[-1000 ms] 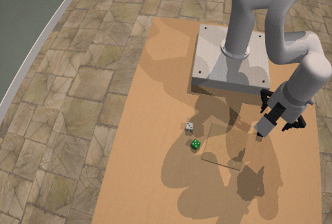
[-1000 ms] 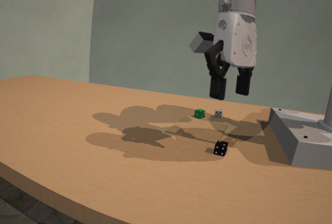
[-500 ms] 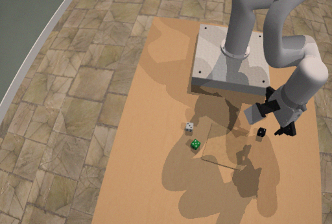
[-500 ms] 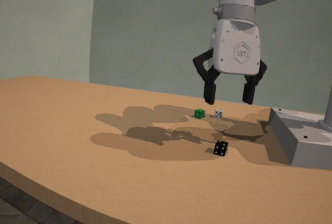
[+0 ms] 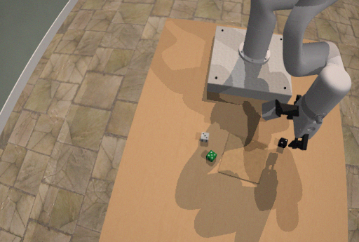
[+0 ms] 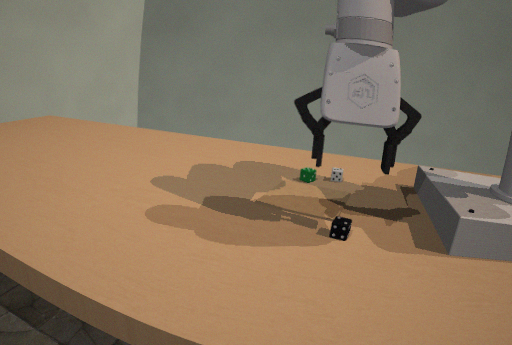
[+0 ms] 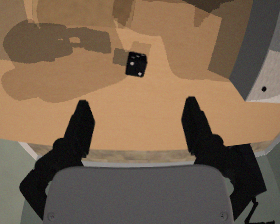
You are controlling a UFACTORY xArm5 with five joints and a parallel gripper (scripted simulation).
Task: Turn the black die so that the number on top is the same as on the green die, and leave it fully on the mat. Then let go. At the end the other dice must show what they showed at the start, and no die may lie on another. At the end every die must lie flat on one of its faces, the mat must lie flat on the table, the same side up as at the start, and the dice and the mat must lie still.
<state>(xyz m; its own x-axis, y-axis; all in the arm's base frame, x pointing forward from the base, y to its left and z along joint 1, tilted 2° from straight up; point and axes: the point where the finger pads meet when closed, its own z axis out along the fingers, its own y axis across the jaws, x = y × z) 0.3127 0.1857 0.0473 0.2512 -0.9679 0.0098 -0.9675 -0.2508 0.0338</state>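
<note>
My hand is 10 cm above the black die. Round my hand: tan mat (9 cm ahead, 11 cm to the right, 11 cm below); then green die (12 cm ahead, 21 cm to the right, 10 cm below); then white die (7 cm ahead, 26 cm to the right, 10 cm below).
</note>
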